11 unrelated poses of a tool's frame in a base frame.
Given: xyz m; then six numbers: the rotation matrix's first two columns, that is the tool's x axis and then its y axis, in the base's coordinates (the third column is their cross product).
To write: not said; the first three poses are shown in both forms.
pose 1, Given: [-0.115 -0.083 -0.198 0.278 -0.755 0.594 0.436 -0.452 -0.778]
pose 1, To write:
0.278 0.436 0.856 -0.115
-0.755 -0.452 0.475 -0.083
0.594 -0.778 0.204 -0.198
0 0 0 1

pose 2, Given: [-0.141 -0.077 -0.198 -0.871 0.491 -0.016 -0.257 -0.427 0.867]
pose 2, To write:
-0.871 -0.257 0.419 -0.141
0.491 -0.427 0.759 -0.077
-0.016 0.867 0.498 -0.198
0 0 0 1

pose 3, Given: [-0.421 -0.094 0.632 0.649 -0.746 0.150 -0.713 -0.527 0.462]
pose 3, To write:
0.649 -0.713 -0.266 -0.421
-0.746 -0.527 -0.407 -0.094
0.150 0.462 -0.874 0.632
0 0 0 1

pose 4, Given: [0.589 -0.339 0.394 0.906 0.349 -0.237 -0.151 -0.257 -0.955]
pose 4, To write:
0.906 -0.151 -0.394 0.589
0.349 -0.257 0.901 -0.339
-0.237 -0.955 -0.180 0.394
0 0 0 1

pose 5, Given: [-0.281 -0.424 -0.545 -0.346 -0.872 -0.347 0.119 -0.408 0.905]
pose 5, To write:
-0.346 0.119 -0.931 -0.281
-0.872 -0.408 0.272 -0.424
-0.347 0.905 0.245 -0.545
0 0 0 1

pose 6, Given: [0.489 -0.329 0.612 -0.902 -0.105 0.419 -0.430 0.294 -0.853]
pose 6, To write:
-0.902 -0.430 -0.034 0.489
-0.105 0.294 -0.950 -0.329
0.419 -0.853 -0.310 0.612
0 0 0 1

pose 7, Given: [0.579 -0.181 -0.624 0.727 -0.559 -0.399 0.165 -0.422 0.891]
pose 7, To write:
0.727 0.165 -0.666 0.579
-0.559 -0.422 -0.714 -0.181
-0.399 0.891 -0.215 -0.624
0 0 0 1

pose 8, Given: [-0.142 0.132 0.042 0.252 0.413 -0.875 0.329 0.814 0.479]
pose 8, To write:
0.252 0.329 0.910 -0.142
0.413 0.814 -0.409 0.132
-0.875 0.479 0.069 0.042
0 0 0 1

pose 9, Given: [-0.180 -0.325 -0.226 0.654 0.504 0.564 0.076 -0.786 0.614]
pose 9, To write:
0.654 0.076 0.753 -0.180
0.504 -0.786 -0.359 -0.325
0.564 0.614 -0.552 -0.226
0 0 0 1

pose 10, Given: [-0.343 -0.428 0.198 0.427 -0.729 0.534 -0.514 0.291 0.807]
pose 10, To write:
0.427 -0.514 -0.744 -0.343
-0.729 0.291 -0.619 -0.428
0.534 0.807 -0.250 0.198
0 0 0 1

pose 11, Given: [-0.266 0.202 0.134 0.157 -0.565 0.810 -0.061 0.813 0.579]
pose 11, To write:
0.157 -0.061 -0.986 -0.266
-0.565 0.813 -0.140 0.202
0.810 0.579 0.093 0.134
0 0 0 1

